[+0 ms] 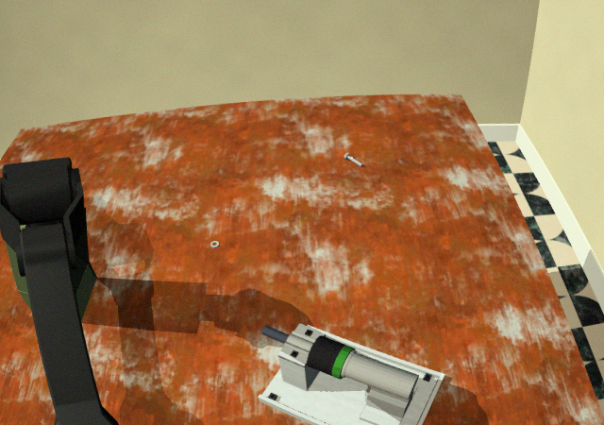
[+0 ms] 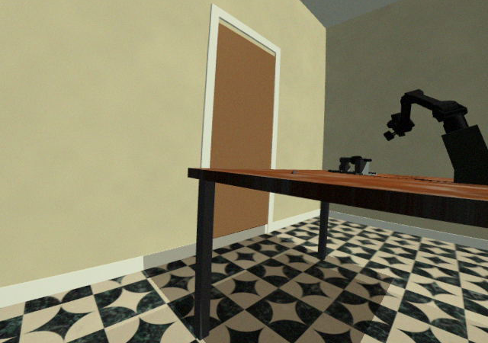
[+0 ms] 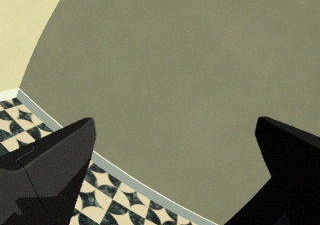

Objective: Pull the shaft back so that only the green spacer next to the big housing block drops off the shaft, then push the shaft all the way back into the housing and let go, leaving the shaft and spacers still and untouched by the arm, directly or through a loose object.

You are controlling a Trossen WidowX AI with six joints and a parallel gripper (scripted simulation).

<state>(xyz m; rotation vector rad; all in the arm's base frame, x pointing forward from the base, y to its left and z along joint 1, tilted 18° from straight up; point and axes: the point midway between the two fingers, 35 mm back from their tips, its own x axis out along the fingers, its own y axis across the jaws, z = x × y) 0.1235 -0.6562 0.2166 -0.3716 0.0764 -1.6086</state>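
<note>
My gripper is now 44 cm to the right of the dark shaft, 23 cm above it and 21 cm short of it. Also, from my hand: fixture 39 cm to the left, 26 cm below, 25 cm ahead; green spacer 40 cm to the left, 24 cm ahead, 23 cm below.
</note>
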